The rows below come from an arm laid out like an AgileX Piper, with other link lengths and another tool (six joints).
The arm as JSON. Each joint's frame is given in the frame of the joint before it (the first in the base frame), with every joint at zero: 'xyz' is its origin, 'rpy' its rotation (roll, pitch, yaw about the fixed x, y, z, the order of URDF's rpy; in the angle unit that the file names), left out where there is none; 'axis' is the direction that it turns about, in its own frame. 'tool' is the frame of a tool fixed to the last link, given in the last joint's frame.
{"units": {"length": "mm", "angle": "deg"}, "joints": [
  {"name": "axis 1", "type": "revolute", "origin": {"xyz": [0.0, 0.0, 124.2]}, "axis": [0.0, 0.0, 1.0]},
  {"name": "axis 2", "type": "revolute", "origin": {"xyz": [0.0, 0.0, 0.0], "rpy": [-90.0, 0.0, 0.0]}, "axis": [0.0, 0.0, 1.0]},
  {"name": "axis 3", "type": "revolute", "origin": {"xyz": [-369.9, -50.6, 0.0]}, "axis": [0.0, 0.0, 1.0]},
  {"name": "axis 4", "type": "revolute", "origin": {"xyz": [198.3, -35.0, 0.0], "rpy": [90.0, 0.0, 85.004]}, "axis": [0.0, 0.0, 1.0]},
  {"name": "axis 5", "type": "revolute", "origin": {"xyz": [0.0, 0.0, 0.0], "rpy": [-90.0, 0.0, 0.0]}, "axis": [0.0, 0.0, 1.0]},
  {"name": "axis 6", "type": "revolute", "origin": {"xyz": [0.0, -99.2, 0.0], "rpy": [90.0, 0.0, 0.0]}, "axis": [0.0, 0.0, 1.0]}
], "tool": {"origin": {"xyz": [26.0, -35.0, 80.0], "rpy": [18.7, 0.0, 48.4]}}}
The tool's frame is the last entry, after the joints.
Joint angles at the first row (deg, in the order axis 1, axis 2, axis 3, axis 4, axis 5, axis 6):
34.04 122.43 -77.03 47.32 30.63 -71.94
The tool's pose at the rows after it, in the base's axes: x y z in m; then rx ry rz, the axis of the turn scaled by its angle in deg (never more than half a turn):
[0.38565 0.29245 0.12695 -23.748 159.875 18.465]
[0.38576 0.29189 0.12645 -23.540 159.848 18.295]
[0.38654 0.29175 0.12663 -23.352 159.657 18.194]
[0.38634 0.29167 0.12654 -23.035 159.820 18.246]
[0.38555 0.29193 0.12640 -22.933 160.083 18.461]
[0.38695 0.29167 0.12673 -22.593 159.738 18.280]
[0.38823 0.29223 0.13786 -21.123 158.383 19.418]
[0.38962 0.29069 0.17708 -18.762 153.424 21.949]
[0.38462 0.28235 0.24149 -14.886 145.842 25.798]
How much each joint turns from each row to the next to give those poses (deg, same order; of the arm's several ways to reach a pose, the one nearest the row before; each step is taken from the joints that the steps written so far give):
0.00 0.00 0.38 -0.23 -0.14 -0.01
0.00 0.00 0.17 0.03 -0.27 0.01
0.00 0.00 0.00 0.00 -0.26 0.00
0.00 0.00 0.00 0.00 0.01 0.26
0.00 0.00 0.00 0.13 0.23 0.10
0.00 0.00 0.00 0.00 -0.47 0.00
0.00 -1.23 0.00 0.85 -0.60 0.00
0.00 -4.46 0.00 0.77 -1.35 0.16
-0.08 -7.51 0.00 0.15 -1.70 1.57

